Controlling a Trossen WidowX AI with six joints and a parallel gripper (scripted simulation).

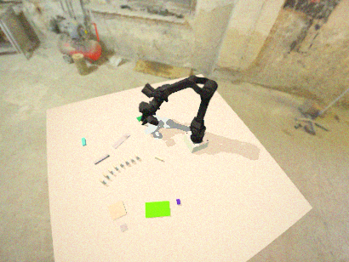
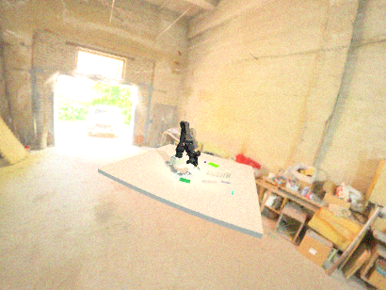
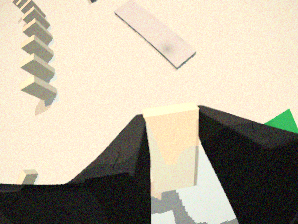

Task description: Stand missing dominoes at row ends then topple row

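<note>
The dark green tile lies 13 cm to the right of my gripper tip, 11 cm below it and 4 cm behind it. Also, from my gripper tip: grey bar 26 cm ahead, 12 cm to the left, 10 cm below; then teal block 36 cm ahead, 11 cm below, 3 cm to the right; then bright green slab 47 cm to the left, 11 cm below, 2 cm ahead.
</note>
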